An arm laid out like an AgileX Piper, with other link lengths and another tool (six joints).
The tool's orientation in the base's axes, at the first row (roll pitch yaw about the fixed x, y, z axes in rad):
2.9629 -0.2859 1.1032
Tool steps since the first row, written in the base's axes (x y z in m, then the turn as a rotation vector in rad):
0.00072 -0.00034 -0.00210 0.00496 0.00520 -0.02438
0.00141 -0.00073 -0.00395 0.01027 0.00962 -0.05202
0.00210 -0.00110 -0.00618 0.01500 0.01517 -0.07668
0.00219 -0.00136 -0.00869 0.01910 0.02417 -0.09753
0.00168 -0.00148 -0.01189 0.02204 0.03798 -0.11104
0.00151 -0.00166 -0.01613 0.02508 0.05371 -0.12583
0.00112 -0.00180 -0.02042 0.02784 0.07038 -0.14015
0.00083 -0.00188 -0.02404 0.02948 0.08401 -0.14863
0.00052 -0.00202 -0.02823 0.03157 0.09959 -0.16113
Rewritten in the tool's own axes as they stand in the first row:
-0.00057 0.00042 0.00213 -0.00028 -0.00245 0.02530
-0.00113 0.00089 0.00401 -0.00199 -0.00478 0.05364
-0.00178 0.00128 0.00625 -0.00215 -0.00765 0.07920
-0.00267 0.00106 0.00860 0.00145 -0.01209 0.10155
-0.00389 0.00013 0.01145 0.01074 -0.01862 0.11746
-0.00532 -0.00065 0.01538 0.02136 -0.02622 0.13492
-0.00682 -0.00164 0.01930 0.03279 -0.03444 0.15202
-0.00803 -0.00247 0.02262 0.04278 -0.04114 0.16277
-0.00947 -0.00338 0.02646 0.05350 -0.04909 0.17778

